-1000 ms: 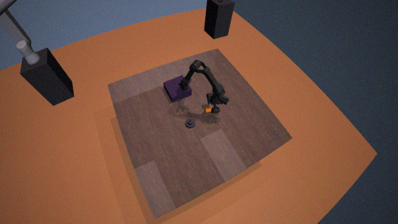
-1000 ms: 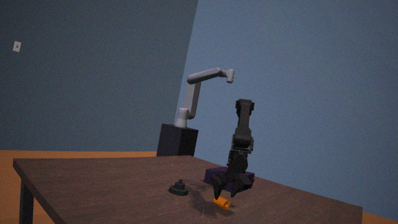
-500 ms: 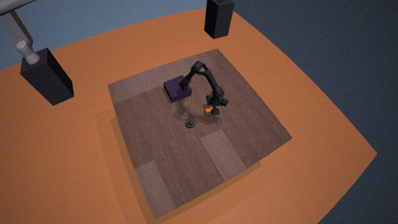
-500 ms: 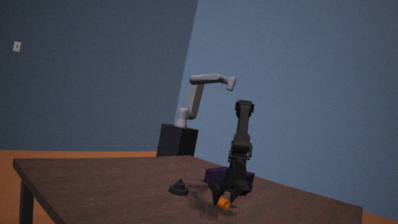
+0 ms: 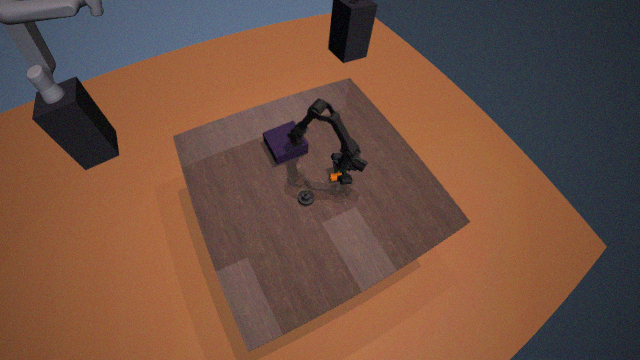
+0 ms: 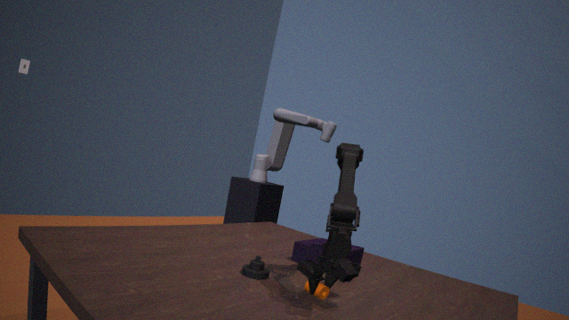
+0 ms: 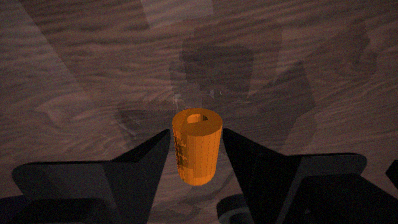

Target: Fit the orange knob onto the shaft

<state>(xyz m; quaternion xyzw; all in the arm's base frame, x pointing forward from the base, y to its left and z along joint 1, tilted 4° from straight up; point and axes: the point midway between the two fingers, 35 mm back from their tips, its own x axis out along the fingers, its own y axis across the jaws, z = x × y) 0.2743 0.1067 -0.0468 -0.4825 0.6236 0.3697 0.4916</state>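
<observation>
The orange knob lies 1 cm to the right of my gripper tip and 1 cm above it. Round my gripper tip: pedestal: 3 cm ahead, 21 cm to the right, 2 cm above.
</observation>
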